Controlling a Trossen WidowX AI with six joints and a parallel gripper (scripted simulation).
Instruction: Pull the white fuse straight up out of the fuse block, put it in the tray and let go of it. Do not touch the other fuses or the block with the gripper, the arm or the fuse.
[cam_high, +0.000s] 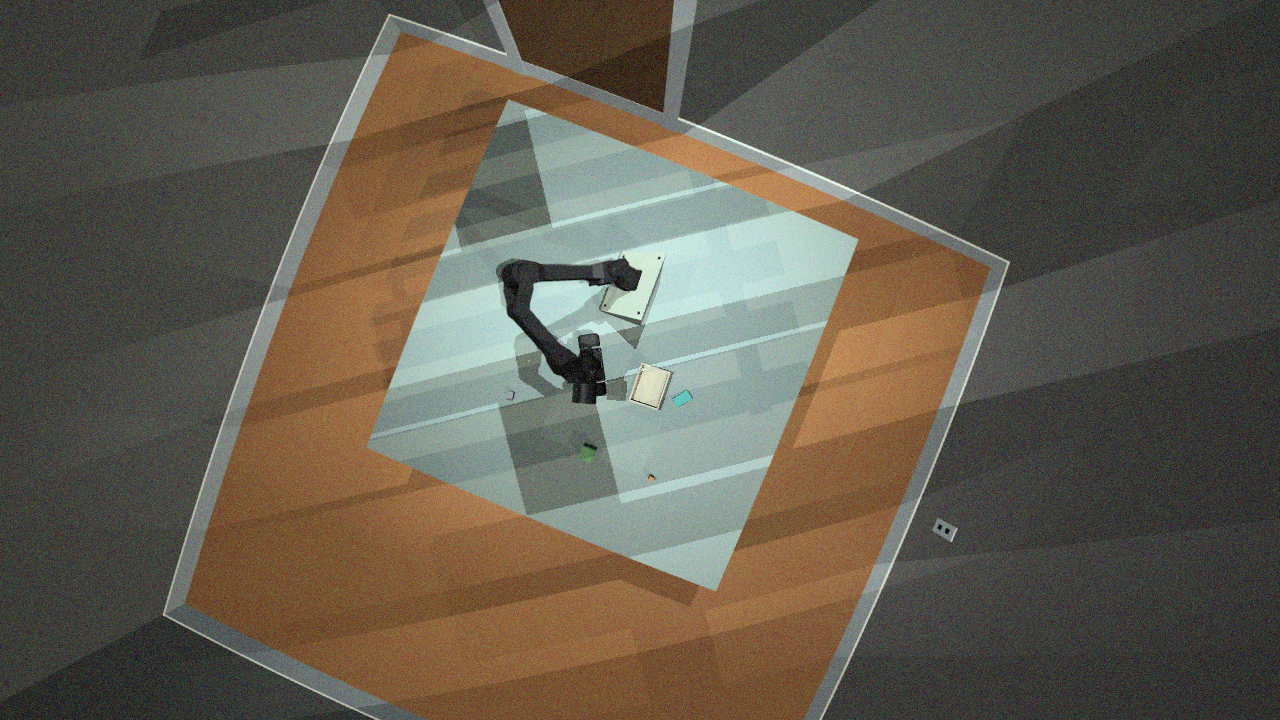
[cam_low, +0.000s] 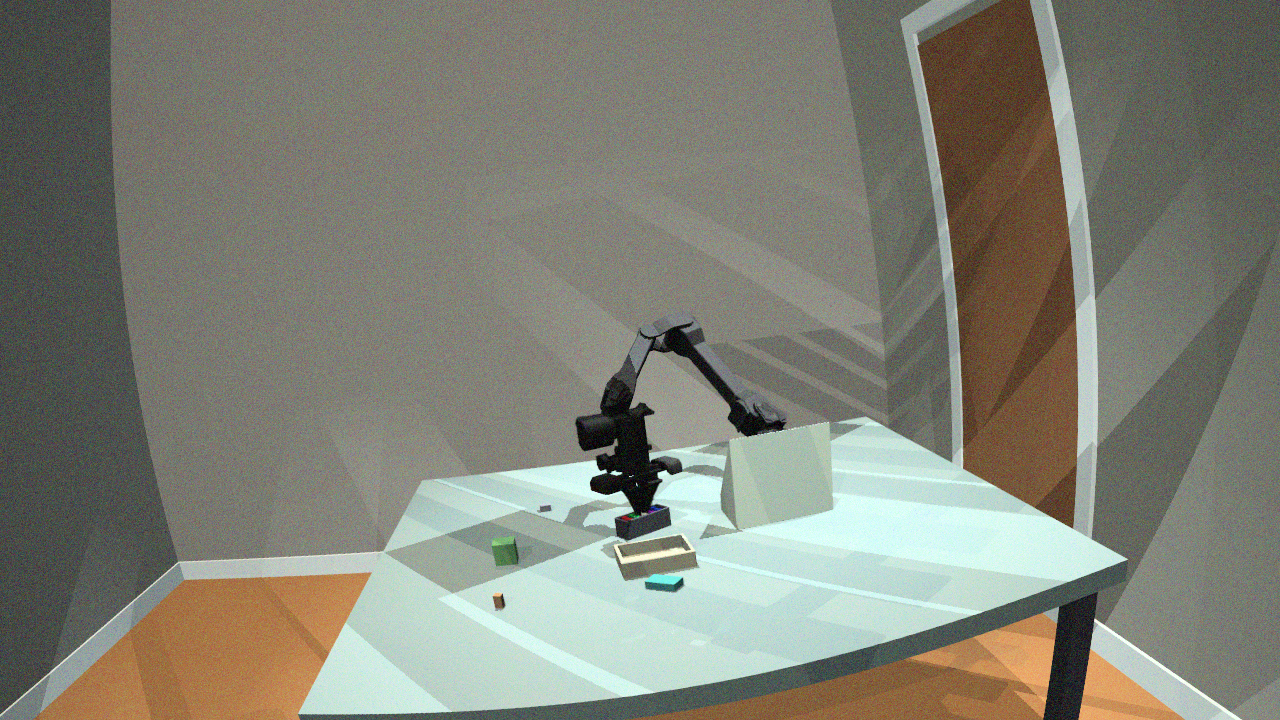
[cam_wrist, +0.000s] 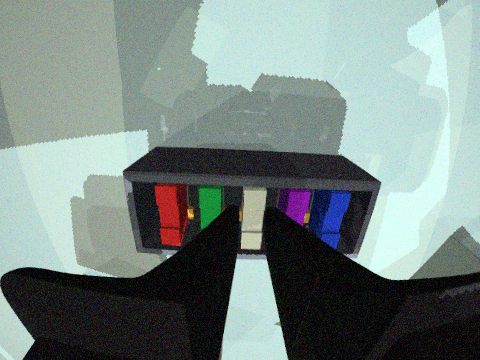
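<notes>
Now: gripper tip 20 mm short of the green fuse, 10 mm to the right of it and 10 mm above it. Also, from my gripper tip: white fuse: 10 mm below; purple fuse: 20 mm behind, 10 mm to the right, 10 mm below; red fuse: 30 mm ahead, 20 mm to the left, 10 mm below.
</notes>
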